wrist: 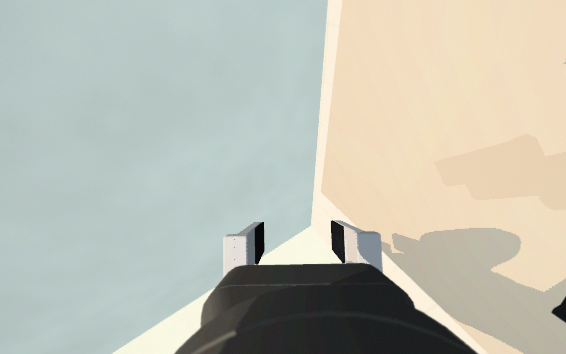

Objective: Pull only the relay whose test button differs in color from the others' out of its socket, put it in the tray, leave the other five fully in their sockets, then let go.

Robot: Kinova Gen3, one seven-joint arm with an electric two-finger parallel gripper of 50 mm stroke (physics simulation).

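Frame: origin at the arm's base, x ahead, y left, z up, level; millimetres.
Seen in the pictures: gripper, fingertip midpoint: point(297, 235).
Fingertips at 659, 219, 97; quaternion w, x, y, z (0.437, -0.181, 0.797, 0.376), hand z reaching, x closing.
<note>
A point is followed by its place in that frame, as x, y, z.
My gripper point(297, 235) {659, 219, 97} is open at the bottom middle of the wrist view, its two black-padded fingers wide apart. Nothing is held between them. The relays, their sockets, the test buttons and the tray do not show in this view, so I cannot tell how they stand or which button differs in color.
A tan table top point(400, 85) {705, 167, -62} with a pale rim fills the right side, and its corner lies just beyond the fingers. Shadows fall across it. A blue-grey surface point(140, 125) lies past the edge on the left. A small part of a dark thing point(561, 311) {522, 257, -27} shows at the lower right edge.
</note>
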